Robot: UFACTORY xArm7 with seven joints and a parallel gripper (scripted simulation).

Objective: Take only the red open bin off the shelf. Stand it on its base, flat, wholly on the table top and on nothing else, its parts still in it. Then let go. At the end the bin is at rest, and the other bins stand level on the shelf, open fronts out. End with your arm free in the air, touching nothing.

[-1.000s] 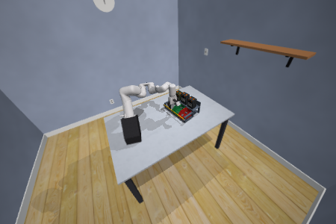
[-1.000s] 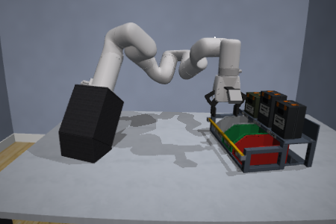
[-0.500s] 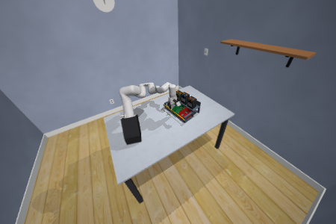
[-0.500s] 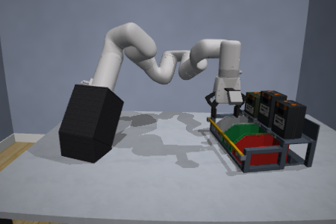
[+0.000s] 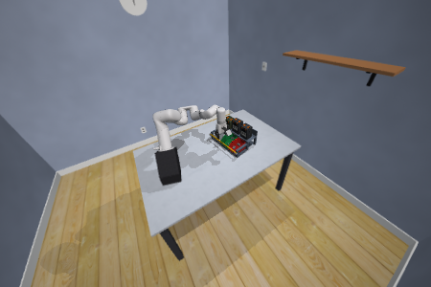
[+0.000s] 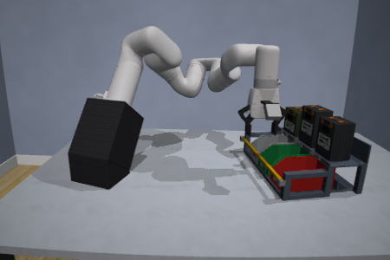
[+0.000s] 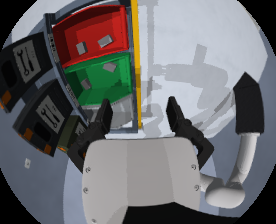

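The yellow bar lies 9 cm below my hand. The rest, counted from my hand: green bin: 11 cm below, 10 cm ahead, 1 cm to the left; then red open bin: 12 cm ahead, 11 cm below, 10 cm to the right; then grey bin: 13 cm to the left, 11 cm below, 9 cm ahead.
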